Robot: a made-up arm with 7 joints.
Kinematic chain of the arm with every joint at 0, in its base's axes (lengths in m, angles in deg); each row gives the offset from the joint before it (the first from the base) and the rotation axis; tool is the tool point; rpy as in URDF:
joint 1: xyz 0 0 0 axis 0.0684 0.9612 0.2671
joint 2: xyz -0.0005 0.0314 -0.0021 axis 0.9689 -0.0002 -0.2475
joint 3: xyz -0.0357 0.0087 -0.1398 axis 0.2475 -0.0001 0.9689
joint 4: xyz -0.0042 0 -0.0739 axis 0.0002 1 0
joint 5: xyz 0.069 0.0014 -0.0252 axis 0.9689 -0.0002 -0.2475
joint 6: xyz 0.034 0 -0.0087 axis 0.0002 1 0
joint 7: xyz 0.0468 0 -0.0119 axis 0.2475 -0.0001 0.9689
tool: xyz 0 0 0 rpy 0 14.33 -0.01
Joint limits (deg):
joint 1: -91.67..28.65
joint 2: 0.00..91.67
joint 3: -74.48..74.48
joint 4: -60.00..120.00
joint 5: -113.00..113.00
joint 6: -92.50..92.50
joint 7: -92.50..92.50
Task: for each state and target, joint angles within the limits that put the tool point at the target. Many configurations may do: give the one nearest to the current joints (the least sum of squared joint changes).
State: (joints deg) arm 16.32 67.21 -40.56 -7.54 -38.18 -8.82 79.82
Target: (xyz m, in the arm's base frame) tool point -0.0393 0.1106 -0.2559
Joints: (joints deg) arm 18.71 46.42 -49.91 -2.48 -38.09 -5.47 79.82
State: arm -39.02 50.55 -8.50 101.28 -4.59 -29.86 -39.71
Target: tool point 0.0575 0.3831 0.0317
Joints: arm -43.32 91.67 -11.49 111.54 -14.93 -49.96 -39.71
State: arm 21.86 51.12 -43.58 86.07 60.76 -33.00 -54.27
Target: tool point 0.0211 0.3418 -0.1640
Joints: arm -1.40 74.02 -34.46 65.20 55.10 -45.13 -54.27
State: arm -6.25 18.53 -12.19 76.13 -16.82 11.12 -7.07
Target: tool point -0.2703 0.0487 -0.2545
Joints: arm 28.42 3.58 -10.89 96.04 -17.33 20.06 -7.07
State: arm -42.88 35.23 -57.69 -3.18 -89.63 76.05 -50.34
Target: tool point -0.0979 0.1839 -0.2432
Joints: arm 4.55 53.83 -74.48 22.35 -80.72 74.92 -50.34
